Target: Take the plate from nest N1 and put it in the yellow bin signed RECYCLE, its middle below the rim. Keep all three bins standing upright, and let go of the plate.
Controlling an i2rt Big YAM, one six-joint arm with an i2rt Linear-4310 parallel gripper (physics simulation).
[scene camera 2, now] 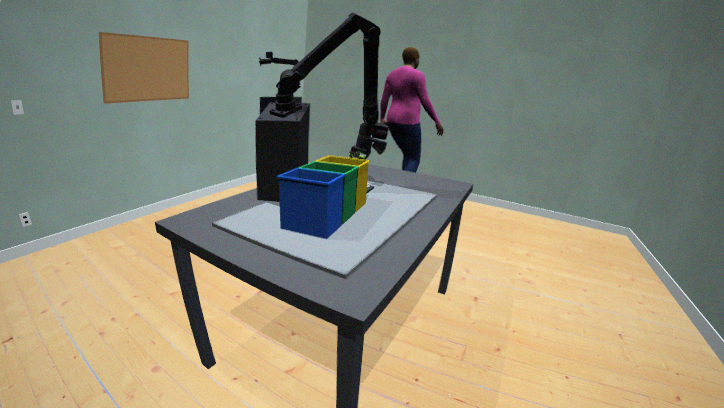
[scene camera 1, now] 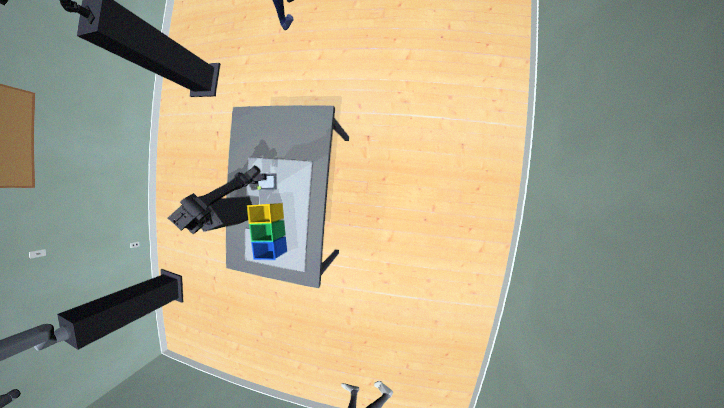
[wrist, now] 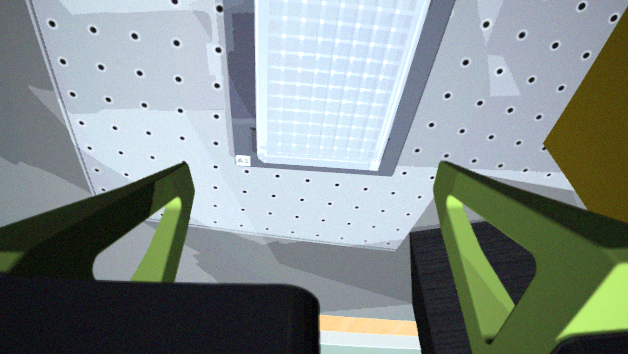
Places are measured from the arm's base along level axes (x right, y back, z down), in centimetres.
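Pixels of known places: gripper, between the fingertips: [wrist: 313,175]; arm's base, origin of its link: [scene camera 2: 286,110].
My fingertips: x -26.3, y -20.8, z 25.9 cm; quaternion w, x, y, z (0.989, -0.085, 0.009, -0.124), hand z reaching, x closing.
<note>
For each thing: its top centre in the pictures, then the offset to it from my fingertips. "pt": a spot on its surface instead. Level surfaces: height alone.
- clear gridded plate, centre of its top: [wrist: 330,87] [scene camera 1: 265,181] dx +1.1, dy +0.5, dz +7.7 cm
- dark nest, a spot on its surface: [scene camera 1: 273,181] pt dx +0.1, dy -5.8, dz +8.7 cm
- yellow bin, centre of its top: [scene camera 2: 343,160] [scene camera 1: 258,214] dx +23.1, dy -7.1, dz -7.7 cm
- green bin, centre of its top: [scene camera 2: 328,167] [scene camera 1: 260,232] dx +35.9, dy -9.7, dz -7.7 cm
- blue bin, centre of its top: [scene camera 2: 311,174] [scene camera 1: 263,250] dx +48.7, dy -12.2, dz -7.7 cm
- pale perforated board, height of its surface: dz +10.3 cm
The clear gridded plate [scene camera 1: 266,181] [wrist: 330,85] lies flat in a dark nest [scene camera 1: 275,181] [wrist: 419,75], whose corner label seems to read A1. My gripper [scene camera 1: 259,183] [scene camera 2: 359,154] [wrist: 313,175] is open and empty, above the board. In the wrist view its green fingers stand wide apart, with the plate ahead of the tips, near the top of the view. The yellow bin [scene camera 1: 276,211] [scene camera 2: 361,187] [wrist: 595,130] stands upright beside the nest; its sign does not show. The green bin [scene camera 1: 278,230] [scene camera 2: 349,197] and blue bin [scene camera 1: 280,248] [scene camera 2: 309,207] stand upright beyond it.
The three bins stand in a close row on a pale perforated board [scene camera 1: 298,217] [scene camera 2: 344,258] [wrist: 145,125] on the grey table [scene camera 1: 283,126] [scene camera 2: 243,283]. The arm's black pedestal [scene camera 1: 230,212] [scene camera 2: 281,157] [wrist: 435,280] stands beside the table. A person [scene camera 2: 405,96] is behind the table.
</note>
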